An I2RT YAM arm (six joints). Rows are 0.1 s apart.
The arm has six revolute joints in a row. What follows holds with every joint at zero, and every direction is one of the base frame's.
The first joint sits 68 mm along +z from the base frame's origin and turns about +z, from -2.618 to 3.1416 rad.
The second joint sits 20 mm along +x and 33.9 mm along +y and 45.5 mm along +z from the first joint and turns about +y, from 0 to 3.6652 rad.
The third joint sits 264 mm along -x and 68.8 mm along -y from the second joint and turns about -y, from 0 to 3.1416 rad.
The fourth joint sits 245 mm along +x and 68.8 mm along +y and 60 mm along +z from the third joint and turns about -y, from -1.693 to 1.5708 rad.
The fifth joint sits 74 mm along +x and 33.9 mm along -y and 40.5 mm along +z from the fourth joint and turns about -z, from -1.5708 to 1.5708 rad.
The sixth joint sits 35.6 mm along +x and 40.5 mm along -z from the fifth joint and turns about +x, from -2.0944 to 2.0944 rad.
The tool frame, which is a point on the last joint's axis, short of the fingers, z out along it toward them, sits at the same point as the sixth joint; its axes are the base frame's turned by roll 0, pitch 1.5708 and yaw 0 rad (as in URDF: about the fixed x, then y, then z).
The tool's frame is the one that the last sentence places.
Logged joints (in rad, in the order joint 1, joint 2, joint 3, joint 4, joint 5, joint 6), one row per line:
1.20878 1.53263 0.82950 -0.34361 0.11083 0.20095
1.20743 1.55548 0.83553 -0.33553 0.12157 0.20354
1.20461 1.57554 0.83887 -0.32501 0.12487 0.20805
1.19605 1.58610 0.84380 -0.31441 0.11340 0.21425
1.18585 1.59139 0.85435 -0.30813 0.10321 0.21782
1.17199 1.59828 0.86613 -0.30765 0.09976 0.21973
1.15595 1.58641 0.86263 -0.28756 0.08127 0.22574
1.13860 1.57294 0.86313 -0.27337 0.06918 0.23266
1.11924 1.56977 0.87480 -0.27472 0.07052 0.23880
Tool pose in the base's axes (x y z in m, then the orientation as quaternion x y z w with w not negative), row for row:
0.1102 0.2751 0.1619 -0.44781 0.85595 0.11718 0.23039
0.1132 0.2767 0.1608 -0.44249 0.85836 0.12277 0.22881
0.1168 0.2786 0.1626 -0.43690 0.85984 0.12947 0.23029
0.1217 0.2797 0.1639 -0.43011 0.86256 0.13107 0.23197
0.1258 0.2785 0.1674 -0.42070 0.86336 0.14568 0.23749
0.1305 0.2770 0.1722 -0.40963 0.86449 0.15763 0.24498
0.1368 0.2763 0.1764 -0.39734 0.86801 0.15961 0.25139
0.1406 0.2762 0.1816 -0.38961 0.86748 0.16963 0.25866
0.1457 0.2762 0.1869 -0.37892 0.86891 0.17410 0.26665
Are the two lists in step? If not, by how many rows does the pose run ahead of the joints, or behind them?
The pose runs 2 rows ahead of the joints: the pose in row i belongs to the joints in row i + 2.
